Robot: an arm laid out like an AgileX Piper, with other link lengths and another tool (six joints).
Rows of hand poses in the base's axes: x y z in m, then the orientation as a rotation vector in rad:
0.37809 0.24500 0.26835 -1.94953 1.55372 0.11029
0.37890 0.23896 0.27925 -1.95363 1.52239 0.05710
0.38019 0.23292 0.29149 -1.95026 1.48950 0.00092
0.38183 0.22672 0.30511 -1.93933 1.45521 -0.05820
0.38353 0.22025 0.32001 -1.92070 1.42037 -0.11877
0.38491 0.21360 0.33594 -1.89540 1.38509 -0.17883
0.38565 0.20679 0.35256 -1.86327 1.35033 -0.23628
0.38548 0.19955 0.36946 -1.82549 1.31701 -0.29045
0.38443 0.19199 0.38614 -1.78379 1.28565 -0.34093
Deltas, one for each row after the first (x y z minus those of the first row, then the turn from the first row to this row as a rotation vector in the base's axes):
0.00081 -0.00604 0.01090 -0.01333 -0.04627 0.00607
0.00210 -0.01208 0.02314 -0.02323 -0.09736 0.00881
0.00374 -0.01828 0.03676 -0.02986 -0.15331 0.00807
0.00544 -0.02475 0.05166 -0.03293 -0.21299 0.00359
0.00682 -0.03140 0.06759 -0.03236 -0.27500 -0.00377
0.00756 -0.03821 0.08421 -0.02732 -0.33784 -0.01423
0.00739 -0.04545 0.10111 -0.01848 -0.40031 -0.02767
0.00634 -0.05301 0.11779 -0.00687 -0.46129 -0.04353

